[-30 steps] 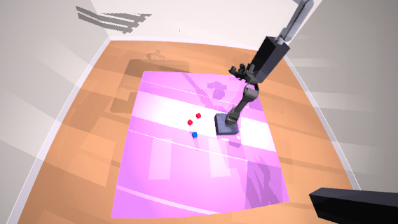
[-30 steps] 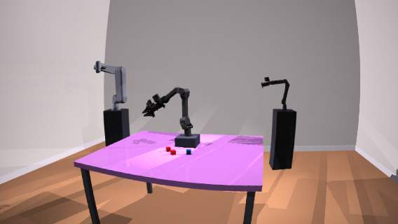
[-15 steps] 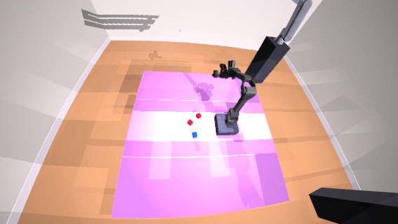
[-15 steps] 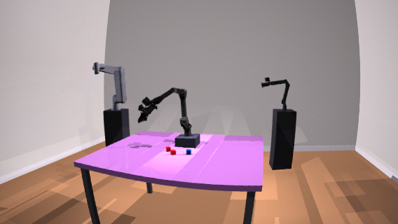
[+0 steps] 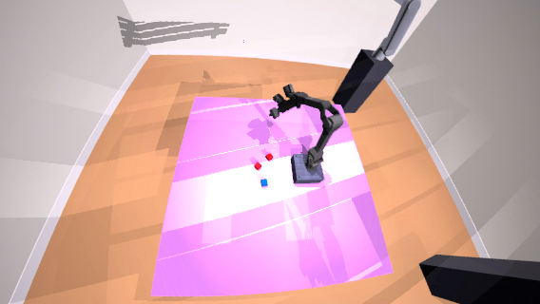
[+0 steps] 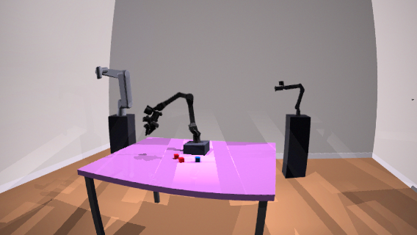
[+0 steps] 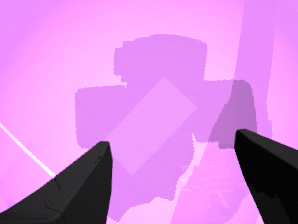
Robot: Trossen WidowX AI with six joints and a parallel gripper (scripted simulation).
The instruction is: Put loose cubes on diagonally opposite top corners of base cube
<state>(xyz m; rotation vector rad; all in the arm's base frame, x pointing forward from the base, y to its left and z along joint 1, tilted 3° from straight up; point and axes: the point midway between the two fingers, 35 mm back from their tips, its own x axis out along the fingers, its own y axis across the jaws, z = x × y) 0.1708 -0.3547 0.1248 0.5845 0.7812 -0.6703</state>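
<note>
The blue base cube lies 11 cm ahead of my gripper tip, 41 cm to the left of it and 15 cm below it.
</note>
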